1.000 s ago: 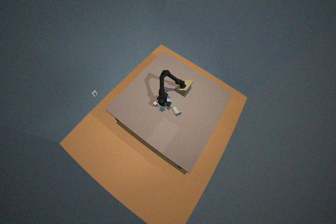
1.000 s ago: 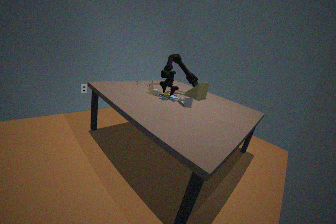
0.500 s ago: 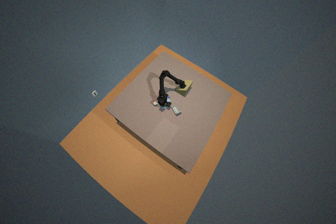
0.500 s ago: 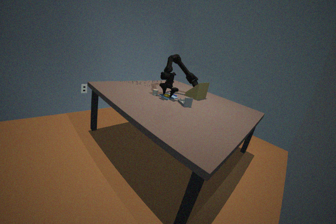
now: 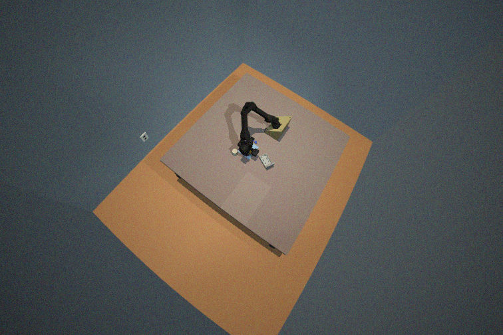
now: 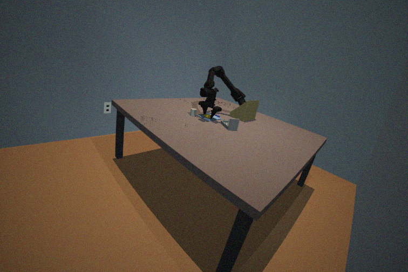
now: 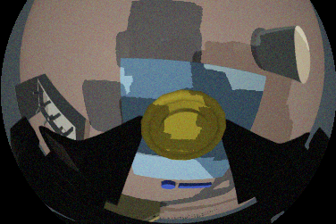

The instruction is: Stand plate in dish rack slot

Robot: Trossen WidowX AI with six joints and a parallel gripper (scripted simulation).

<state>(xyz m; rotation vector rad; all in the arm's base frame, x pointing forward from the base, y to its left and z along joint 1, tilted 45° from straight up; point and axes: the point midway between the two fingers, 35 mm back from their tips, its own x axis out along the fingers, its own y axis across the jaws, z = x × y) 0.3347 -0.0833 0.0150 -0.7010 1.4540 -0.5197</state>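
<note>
The light blue mat is 3 cm behind my gripper tip, 1 cm to the right of it and 1 cm below it. The rest, counted from my gripper tip: yellow plate (1 cm above); then dish rack (4 cm behind, 18 cm to the left, 1 cm above); then white cup (8 cm ahead, 8 cm to the right, 2 cm above).
</note>
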